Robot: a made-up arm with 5 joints.
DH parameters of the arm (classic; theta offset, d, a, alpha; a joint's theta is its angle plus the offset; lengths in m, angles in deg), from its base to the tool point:
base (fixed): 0 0.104 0 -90
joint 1: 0 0.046 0.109 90
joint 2: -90 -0.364 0.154 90
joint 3: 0 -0.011 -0.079 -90
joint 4: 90 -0.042 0.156 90
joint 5: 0 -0.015 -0.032 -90
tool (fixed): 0 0.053 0 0
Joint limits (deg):
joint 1: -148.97..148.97
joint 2: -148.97..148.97
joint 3: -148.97..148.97
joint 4: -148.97..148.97
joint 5: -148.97..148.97
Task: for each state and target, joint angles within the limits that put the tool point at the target. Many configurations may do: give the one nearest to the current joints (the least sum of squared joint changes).
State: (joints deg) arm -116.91 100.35 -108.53 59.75 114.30
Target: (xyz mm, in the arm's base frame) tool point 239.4 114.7 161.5
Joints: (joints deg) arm -82.86 106.37 -67.33 52.50 113.38
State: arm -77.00 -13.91 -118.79 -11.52 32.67
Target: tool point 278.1 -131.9 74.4
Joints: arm -60.96 -35.90 -101.21 5.18 48.17
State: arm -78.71 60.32 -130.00 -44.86 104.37
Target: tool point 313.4 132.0 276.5
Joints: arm -84.32 84.58 -144.97 -55.69 119.99
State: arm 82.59 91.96 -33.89 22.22 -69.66
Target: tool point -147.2 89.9 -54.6
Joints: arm 53.68 103.79 -33.02 70.43 -59.34
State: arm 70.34 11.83 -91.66 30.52 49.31
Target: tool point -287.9 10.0 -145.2
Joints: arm 92.41 33.49 -82.63 -1.65 46.36
